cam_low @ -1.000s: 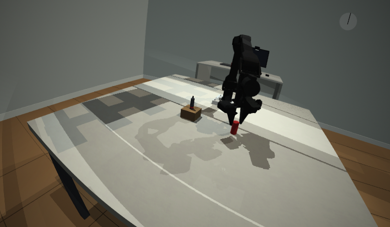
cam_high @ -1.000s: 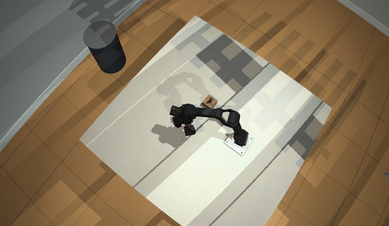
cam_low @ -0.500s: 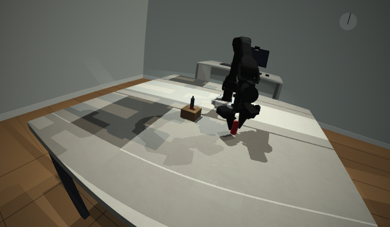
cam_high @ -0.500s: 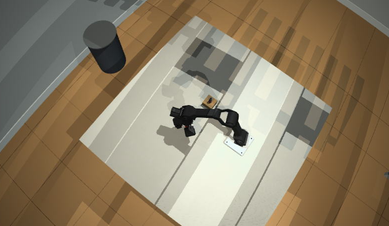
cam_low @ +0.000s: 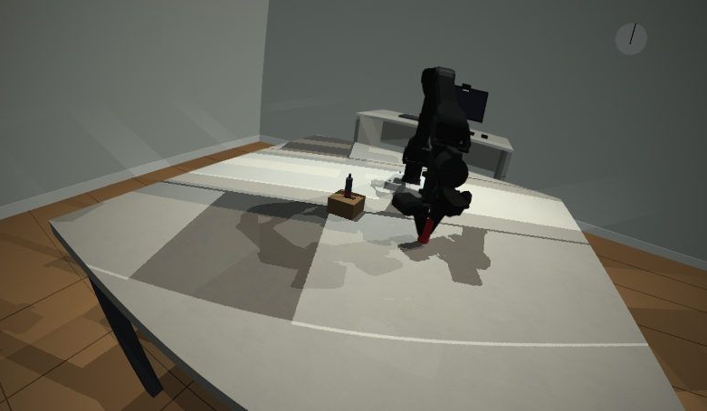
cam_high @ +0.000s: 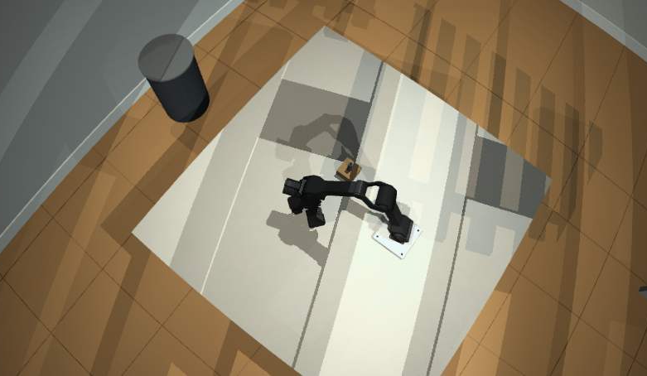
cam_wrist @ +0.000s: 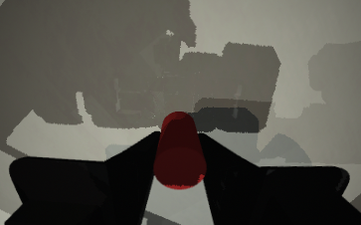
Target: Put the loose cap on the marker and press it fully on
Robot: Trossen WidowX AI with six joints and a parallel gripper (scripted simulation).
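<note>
The brown holder block lies 210 mm to the right of my gripper tip and 60 mm behind it. Also, from my gripper tip: red cap 10 mm above.
</note>
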